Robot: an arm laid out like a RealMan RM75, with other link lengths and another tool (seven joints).
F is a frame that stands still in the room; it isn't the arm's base.
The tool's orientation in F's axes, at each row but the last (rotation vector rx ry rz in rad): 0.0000 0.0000 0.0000; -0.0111 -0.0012 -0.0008; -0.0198 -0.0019 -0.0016; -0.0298 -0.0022 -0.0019; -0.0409 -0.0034 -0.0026
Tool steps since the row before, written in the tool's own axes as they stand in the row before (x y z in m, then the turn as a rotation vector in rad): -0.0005 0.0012 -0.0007 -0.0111 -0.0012 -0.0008; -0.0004 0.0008 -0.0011 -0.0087 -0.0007 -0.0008; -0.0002 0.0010 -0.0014 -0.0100 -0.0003 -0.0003; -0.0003 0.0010 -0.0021 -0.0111 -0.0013 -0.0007; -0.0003 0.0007 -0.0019 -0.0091 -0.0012 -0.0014
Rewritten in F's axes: -0.0005 0.0012 -0.0007 -0.0111 -0.0012 -0.0008; -0.0004 0.0008 -0.0011 -0.0087 -0.0007 -0.0008; -0.0002 0.0010 -0.0014 -0.0100 -0.0003 -0.0003; -0.0003 0.0009 -0.0021 -0.0111 -0.0013 -0.0007; -0.0003 0.0006 -0.0019 -0.0091 -0.0012 -0.0014
